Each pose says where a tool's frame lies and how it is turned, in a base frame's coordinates. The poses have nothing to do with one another.
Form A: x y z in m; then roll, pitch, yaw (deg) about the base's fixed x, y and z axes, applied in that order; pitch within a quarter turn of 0, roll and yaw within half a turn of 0.
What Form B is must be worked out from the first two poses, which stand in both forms.
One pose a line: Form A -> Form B
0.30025 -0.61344 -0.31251 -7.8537 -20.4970 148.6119 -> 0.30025 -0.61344 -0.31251; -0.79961 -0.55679 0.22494; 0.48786 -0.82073 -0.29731; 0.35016 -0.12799 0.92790
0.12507 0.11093 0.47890 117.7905 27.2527 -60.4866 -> 0.12507 0.11093 0.47890; 0.43794 -0.20618 -0.87504; -0.77364 -0.58222 -0.25001; -0.45792 0.78646 -0.41449
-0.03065 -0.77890 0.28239 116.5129 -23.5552 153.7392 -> -0.03065 -0.77890 0.28239; -0.82206 0.51821 0.23594; 0.40559 0.24210 0.88141; 0.39963 0.82027 -0.40920
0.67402 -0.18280 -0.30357 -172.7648 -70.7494 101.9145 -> 0.67402 -0.18280 -0.30357; -0.06807 0.94612 -0.31659; 0.32260 0.32115 0.89039; 0.94409 -0.04152 -0.32708
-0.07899 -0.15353 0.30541 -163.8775 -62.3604 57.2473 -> -0.07899 -0.15353 0.30541; 0.25098 0.94103 0.22688; 0.39015 -0.31284 0.86597; 0.88588 -0.12882 -0.44566
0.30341 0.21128 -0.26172 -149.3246 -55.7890 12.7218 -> 0.30341 0.21128 -0.26172; 0.54844 0.60095 0.58145; 0.12382 -0.74605 0.65428; 0.82697 -0.28684 -0.48357
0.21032 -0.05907 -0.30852 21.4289 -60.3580 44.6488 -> 0.21032 -0.05907 -0.30852; 0.35186 -0.88008 -0.31883; 0.34757 0.43910 -0.82849; 0.86913 0.18069 0.46039
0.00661 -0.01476 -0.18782 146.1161 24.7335 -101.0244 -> 0.00661 -0.01476 -0.18782; -0.17368 -0.85945 -0.48080; -0.89150 -0.07021 0.44754; -0.41840 0.50637 -0.75401
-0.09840 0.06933 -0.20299 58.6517 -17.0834 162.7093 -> -0.09840 0.06933 -0.20299; -0.91268 0.08492 0.39975; 0.28411 -0.57130 0.77000; 0.29376 0.81634 0.49729
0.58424 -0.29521 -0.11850 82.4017 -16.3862 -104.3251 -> 0.58424 -0.29521 -0.11850; -0.23737 0.19730 -0.95117; -0.92955 0.23822 0.28139; 0.28211 0.95096 0.12686
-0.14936 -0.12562 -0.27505 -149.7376 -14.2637 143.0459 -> -0.14936 -0.12562 -0.27505; -0.77448 0.42003 -0.47303; 0.58264 0.76487 -0.27479; 0.24639 -0.48842 -0.83710
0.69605 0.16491 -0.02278 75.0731 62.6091 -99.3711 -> 0.69605 0.16491 -0.02278; -0.07491 0.11445 -0.99060; -0.45392 -0.88842 -0.06832; -0.88789 0.44453 0.11850
